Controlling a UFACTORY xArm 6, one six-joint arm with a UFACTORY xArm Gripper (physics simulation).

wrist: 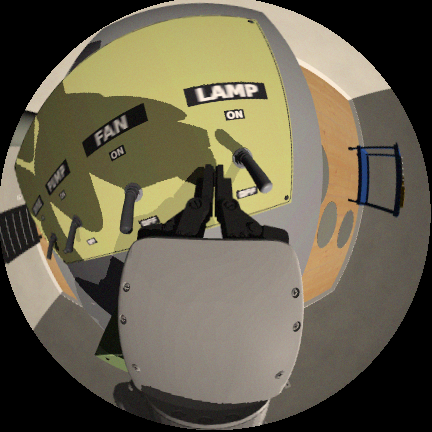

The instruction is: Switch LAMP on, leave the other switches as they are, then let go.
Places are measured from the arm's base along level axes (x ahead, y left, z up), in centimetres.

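Where they show: gripper, fingertip midpoint: (214,175).
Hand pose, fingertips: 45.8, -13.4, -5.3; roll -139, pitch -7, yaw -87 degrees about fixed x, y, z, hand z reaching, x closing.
Each offset is from my fingertips to the top centre of the thing, as dx, dy, dz. "pt": to the spot under its first point.
The LAMP switch @(pt +0.7, -3.0, +2.7) (254,170) is a dark toggle lever with a grey tip, below the LAMP label @(+8.6, -0.6, +2.5) (225,93) on the yellow-green panel (165,55). Its lever slants down and to the right, its tip near the OFF label @(pt -1.5, -4.1, -1.4) (247,192), away from the ON label @(pt +6.1, -1.4, +1.3) (234,115). My gripper (214,175) is shut and empty. Its black fingertips are just left of the LAMP lever, with a small gap in the picture; the depth between them is hard to tell. The FAN switch @(pt -3.1, +7.6, +2.5) (129,209) is left of my fingers and also points down.
The PUMP switch @(pt -7.0, +18.8, +1.8) (73,234) and another small lever @(pt -10.9, +30.2, +1.8) (51,246) are at the far left, both pointing down. A grey housing (307,155) surrounds the panel. A wooden table top (336,130) shows at the right, and a blue-framed object (364,176) lies beyond it.
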